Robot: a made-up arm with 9 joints. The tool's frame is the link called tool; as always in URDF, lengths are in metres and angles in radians. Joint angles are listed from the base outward.
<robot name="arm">
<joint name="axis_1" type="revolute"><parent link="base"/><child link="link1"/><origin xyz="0 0 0.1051" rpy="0 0 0"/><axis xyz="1 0 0"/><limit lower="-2.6" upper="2.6"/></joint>
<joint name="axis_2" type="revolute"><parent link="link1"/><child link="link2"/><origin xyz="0.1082 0.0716 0.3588" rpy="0 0 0"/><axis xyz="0 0 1"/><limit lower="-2.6" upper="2.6"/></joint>
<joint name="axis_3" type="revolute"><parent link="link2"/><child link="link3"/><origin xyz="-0.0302 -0.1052 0.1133" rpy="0 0 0"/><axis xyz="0 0 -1"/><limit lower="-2.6" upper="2.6"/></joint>
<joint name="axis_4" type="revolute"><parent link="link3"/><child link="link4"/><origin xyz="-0.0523 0.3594 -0.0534" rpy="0 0 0"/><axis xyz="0 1 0"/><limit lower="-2.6" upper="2.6"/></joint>
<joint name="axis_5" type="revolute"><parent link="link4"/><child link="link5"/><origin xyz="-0.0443 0.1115 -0.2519" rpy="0 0 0"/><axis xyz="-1 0 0"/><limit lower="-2.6" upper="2.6"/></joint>
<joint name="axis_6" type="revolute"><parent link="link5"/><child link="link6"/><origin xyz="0.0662 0.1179 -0.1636" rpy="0 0 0"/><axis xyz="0 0 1"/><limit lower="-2.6" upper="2.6"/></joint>
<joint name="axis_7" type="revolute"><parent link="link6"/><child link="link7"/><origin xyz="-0.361 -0.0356 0.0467" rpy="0 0 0"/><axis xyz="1 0 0"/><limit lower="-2.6" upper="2.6"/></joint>
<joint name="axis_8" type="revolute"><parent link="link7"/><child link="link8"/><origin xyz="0.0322 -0.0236 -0.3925" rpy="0 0 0"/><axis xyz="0 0 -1"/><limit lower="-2.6" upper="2.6"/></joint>
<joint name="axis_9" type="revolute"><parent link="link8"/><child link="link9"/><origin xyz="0.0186 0.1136 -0.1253" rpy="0 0 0"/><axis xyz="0 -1 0"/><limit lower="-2.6" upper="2.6"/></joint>
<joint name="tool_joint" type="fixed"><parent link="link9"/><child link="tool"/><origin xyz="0.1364 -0.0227 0.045" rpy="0 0 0"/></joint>
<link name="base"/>
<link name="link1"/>
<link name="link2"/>
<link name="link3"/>
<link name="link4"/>
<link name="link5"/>
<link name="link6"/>
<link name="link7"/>
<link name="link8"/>
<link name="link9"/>
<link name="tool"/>
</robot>
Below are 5 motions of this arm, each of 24 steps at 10 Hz.
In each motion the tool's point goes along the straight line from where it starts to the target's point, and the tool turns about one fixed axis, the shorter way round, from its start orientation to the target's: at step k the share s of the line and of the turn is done. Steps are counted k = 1, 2, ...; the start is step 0. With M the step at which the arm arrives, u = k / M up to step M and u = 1 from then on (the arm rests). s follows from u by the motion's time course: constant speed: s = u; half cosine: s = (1 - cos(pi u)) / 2; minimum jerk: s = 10 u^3 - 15 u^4 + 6 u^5.
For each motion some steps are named. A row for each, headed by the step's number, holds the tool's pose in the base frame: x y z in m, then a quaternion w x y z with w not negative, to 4 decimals.
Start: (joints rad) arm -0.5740 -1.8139 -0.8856 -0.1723 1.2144 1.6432 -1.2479 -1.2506 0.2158
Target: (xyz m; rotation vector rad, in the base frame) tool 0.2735 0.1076 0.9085 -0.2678 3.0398 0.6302
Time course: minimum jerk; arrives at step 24
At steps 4, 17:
4: 0.2936 0.0065 0.4991 0.0907 -0.3079 0.7866 0.5274
17: 0.2767 0.0916 0.8439 0.0257 -0.1233 0.9579 0.2580

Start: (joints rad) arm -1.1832 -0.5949 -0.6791 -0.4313 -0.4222 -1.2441 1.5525 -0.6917 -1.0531
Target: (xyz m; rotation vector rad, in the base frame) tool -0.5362 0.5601 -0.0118 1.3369 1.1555 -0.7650
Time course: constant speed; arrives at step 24
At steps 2, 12, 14, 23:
2: 0.2561 0.9164 -0.5700 0.9495 0.1665 -0.0948 0.2483
12: -0.1041 0.7544 -0.3163 0.8922 0.4042 0.2007 -0.0174
14: -0.1761 0.7220 -0.2655 0.8563 0.4425 0.2566 -0.0720
23: -0.5002 0.5763 -0.0372 0.6066 0.5625 0.4731 -0.3030

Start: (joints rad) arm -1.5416 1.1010 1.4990 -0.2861 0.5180 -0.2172 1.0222 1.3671 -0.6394
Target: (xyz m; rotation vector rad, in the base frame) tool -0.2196 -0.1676 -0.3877 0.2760 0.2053 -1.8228
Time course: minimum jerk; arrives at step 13
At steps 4, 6, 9, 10, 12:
4: 0.4216 -0.4716 -0.4468 0.7665 0.0238 -0.2748 -0.5799
6: 0.2240 -0.3779 -0.4286 0.7314 0.0547 -0.1656 -0.6593
9: -0.0851 -0.2314 -0.4001 0.6470 0.1005 0.0113 -0.7558
10: -0.1542 -0.1986 -0.3937 0.6235 0.1102 0.0510 -0.7723
12: -0.2165 -0.1691 -0.3880 0.6010 0.1186 0.0868 -0.7856

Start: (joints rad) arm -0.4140 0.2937 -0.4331 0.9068 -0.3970 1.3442 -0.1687 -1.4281 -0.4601
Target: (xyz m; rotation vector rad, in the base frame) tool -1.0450 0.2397 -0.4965 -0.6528 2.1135 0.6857
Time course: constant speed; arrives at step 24
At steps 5, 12, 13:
5: -0.9038 -0.1694 -0.0214 0.0642 0.0872 0.4260 0.8982
12: -0.9558 -0.0187 -0.1965 0.2121 -0.0478 0.6438 0.7336
13: -0.9633 0.0029 -0.2215 0.2317 -0.0670 0.6694 0.7027

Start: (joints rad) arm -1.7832 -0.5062 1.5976 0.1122 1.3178 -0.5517 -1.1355 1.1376 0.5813
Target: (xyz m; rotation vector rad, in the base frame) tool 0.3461 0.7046 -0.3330 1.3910 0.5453 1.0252
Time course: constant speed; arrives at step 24
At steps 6, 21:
6: 0.4271 0.3562 -0.2452 0.7317 0.5148 -0.1250 0.4290
21: 0.3596 0.6465 -0.3184 0.6432 0.5955 0.1776 0.4474

